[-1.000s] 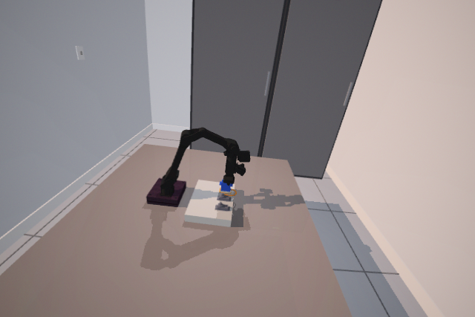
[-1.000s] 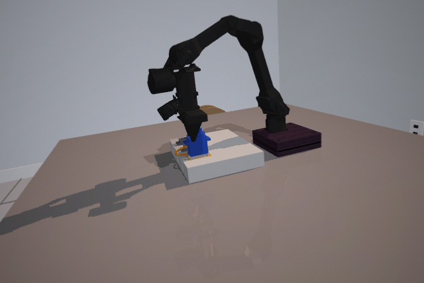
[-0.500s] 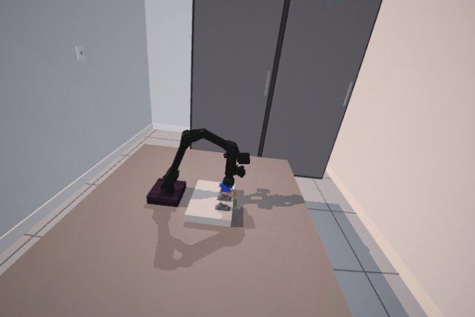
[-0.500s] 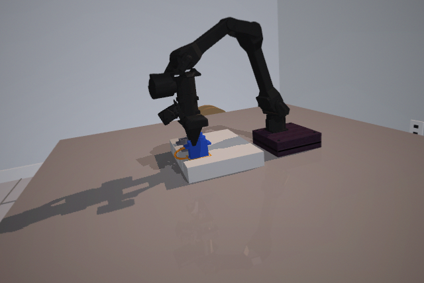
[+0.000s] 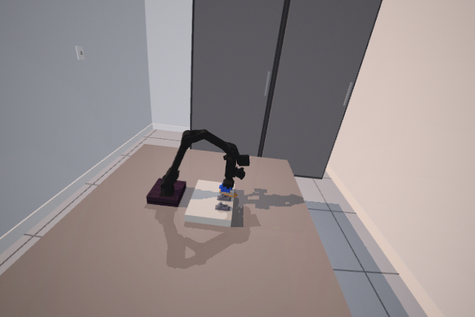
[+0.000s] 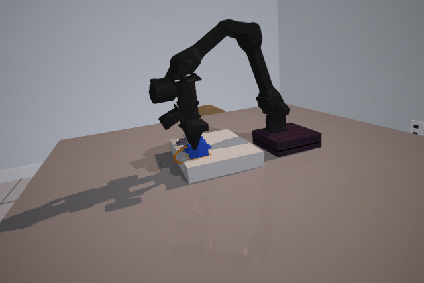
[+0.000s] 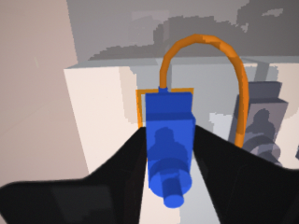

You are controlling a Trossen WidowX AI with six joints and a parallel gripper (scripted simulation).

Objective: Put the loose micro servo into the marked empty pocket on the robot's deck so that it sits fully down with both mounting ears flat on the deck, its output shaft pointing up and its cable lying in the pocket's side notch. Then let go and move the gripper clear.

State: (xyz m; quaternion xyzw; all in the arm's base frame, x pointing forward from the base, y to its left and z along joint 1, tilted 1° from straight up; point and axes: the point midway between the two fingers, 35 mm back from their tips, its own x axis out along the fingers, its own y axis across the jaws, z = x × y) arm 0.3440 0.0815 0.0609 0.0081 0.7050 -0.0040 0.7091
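Now: the white deck 120 mm behind my gripper tip, 70 mm to the right of it and 50 mm below it.
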